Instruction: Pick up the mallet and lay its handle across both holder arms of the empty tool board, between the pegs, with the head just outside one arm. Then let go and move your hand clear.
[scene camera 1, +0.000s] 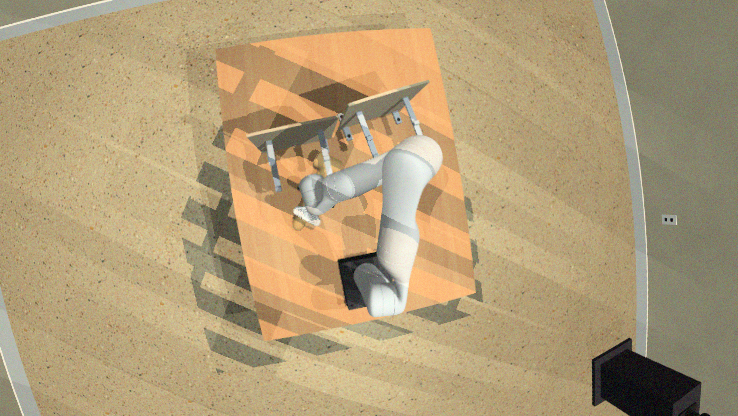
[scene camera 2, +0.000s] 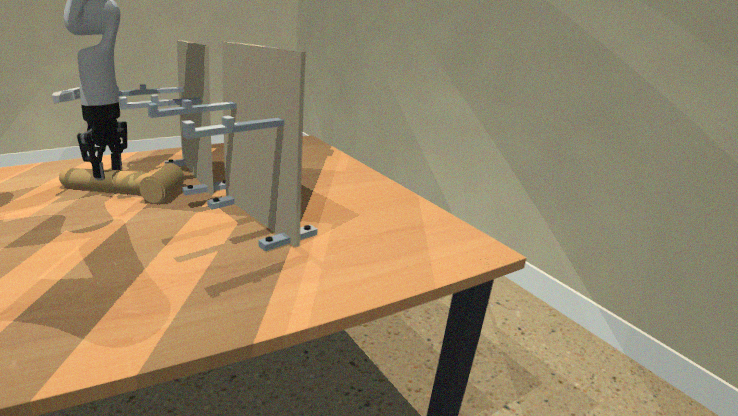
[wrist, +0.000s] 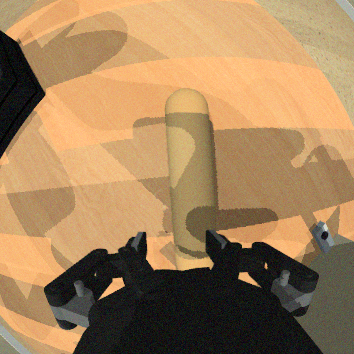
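Note:
The tan wooden mallet lies on the table. Its head points toward the boards. My gripper is partly open and low over the handle, one finger on each side, not clamped on it. In the wrist view the handle is nearer the right finger. In scene camera 1 the arm hides the fingers. One upright tool board and a second board each have two grey holder arms; I see no tool on either and cannot tell which is meant.
Holder arms of the second board reach out above the table near the mallet head. The other board's arms have upright pegs. Feet bolt the boards down. The black robot base plate is nearby.

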